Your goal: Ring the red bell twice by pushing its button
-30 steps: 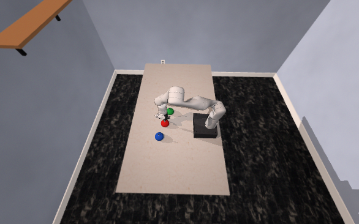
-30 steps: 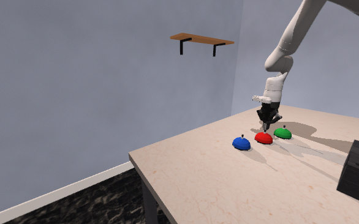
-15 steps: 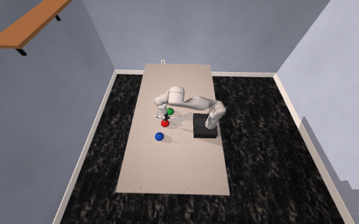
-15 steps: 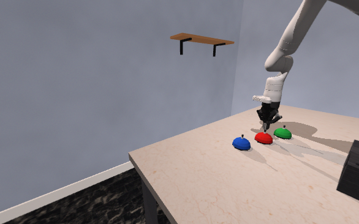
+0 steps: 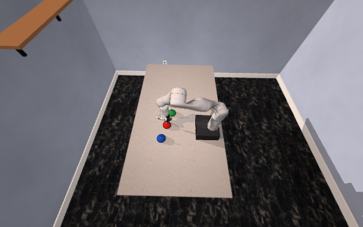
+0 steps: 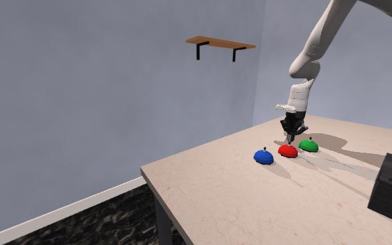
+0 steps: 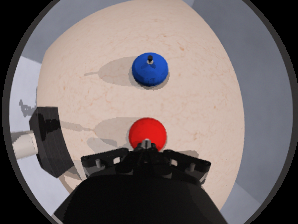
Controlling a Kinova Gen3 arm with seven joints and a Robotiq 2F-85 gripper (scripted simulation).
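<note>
Right now my hand is 50 mm above the red bell. From my hand the other things lie so: blue bell (30 mm ahead, 150 mm to the left, 50 mm below); then green bell (30 mm behind, 150 mm to the right, 50 mm below).
</note>
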